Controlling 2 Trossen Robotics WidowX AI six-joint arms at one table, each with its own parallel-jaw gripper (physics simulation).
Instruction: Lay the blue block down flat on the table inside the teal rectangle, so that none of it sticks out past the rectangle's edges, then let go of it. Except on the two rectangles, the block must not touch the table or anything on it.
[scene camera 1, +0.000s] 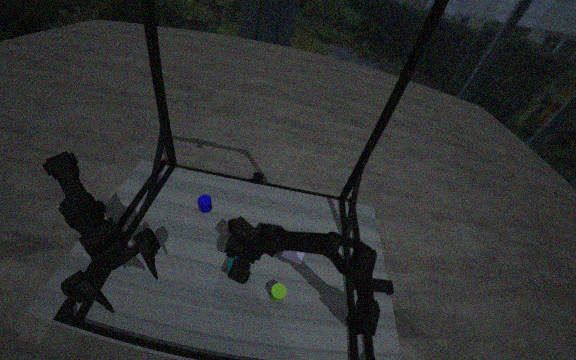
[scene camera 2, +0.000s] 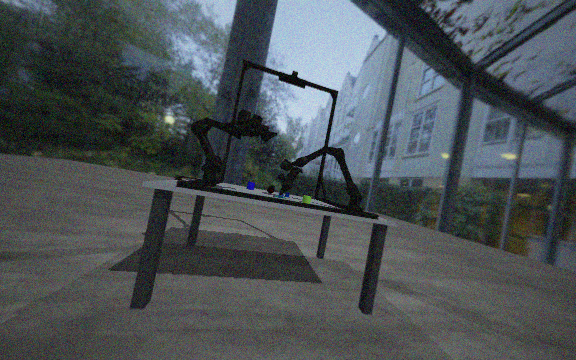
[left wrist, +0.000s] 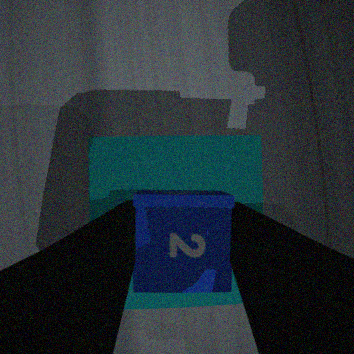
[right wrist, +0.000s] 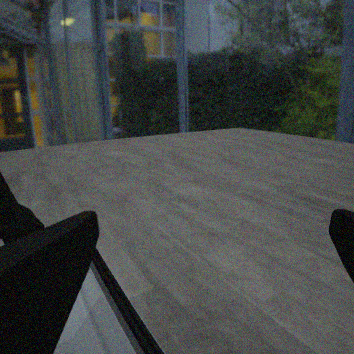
The right gripper (scene camera 1: 135, 294) is open, holding nothing. Also in view: the left gripper (scene camera 1: 237, 261) and a teal rectangle (left wrist: 118, 166).
The left gripper also shows in the left wrist view (left wrist: 181, 212). The right gripper shows as well in the right wrist view (right wrist: 214, 222).
